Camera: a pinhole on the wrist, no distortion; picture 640 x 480 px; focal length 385.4 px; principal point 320.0 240.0 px. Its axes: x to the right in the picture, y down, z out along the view. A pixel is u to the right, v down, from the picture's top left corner.
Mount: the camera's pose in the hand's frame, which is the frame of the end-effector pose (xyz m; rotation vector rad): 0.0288 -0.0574 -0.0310 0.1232 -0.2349 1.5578
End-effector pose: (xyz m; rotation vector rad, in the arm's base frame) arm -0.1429 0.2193 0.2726 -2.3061 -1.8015 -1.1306
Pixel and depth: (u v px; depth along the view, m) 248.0 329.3 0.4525
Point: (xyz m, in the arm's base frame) -0.1536 0.3699 -0.1664
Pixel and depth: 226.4 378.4 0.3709
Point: -0.1876 0.3120 -0.1118
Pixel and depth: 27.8 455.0 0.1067
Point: -0.2544 0.2626 0.1498
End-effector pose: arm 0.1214 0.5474 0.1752 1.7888 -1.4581 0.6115
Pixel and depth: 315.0 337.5 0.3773
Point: 0.2118 0.3603 -0.1319
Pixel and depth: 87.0 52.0 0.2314
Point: 0.3761 0.3577 0.1046
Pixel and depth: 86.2 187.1 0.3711
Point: 0.4591 0.3234 -0.0456
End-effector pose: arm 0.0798 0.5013 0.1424 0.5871 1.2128 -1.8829
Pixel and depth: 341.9 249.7 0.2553
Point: 0.0033 0.3235 0.2875
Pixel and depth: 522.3 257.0 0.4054
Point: 0.1545 0.1263 0.3020
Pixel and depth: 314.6 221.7 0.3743
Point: -0.0394 0.2260 0.3493
